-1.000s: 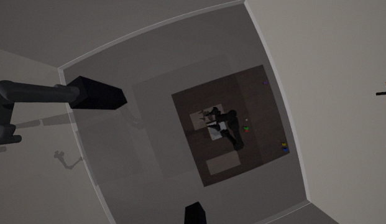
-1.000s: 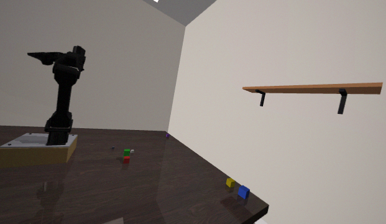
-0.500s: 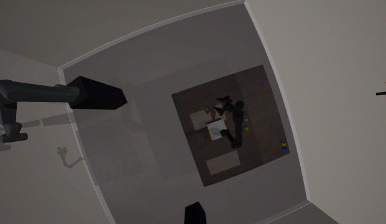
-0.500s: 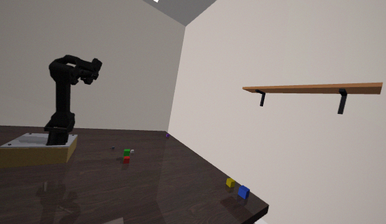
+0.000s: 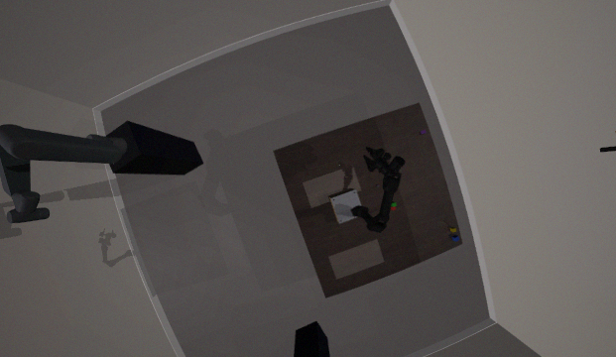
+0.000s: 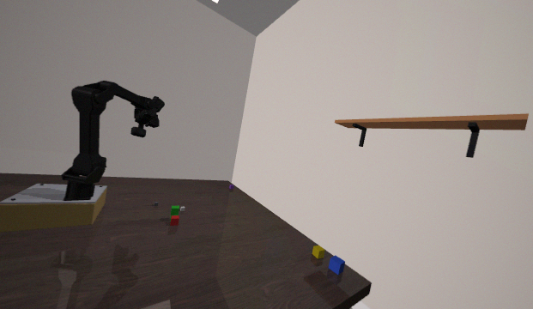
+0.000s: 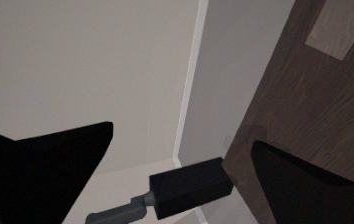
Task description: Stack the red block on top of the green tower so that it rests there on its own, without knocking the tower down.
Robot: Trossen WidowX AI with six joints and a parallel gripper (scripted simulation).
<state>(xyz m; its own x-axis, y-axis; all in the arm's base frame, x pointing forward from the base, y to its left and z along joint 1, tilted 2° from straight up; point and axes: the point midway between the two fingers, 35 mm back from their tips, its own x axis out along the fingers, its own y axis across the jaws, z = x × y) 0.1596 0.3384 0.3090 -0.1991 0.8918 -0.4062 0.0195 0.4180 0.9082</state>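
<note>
My gripper tip is now 140 mm short of the green block, 480 mm to the left of it and 330 mm above it. Also, from my gripper tip: red block (130 mm ahead, 520 mm to the right, 360 mm below); purple piece (670 mm ahead, 100 mm to the right, 360 mm below); yellow block (530 mm ahead, 970 mm to the right, 360 mm below).
</note>
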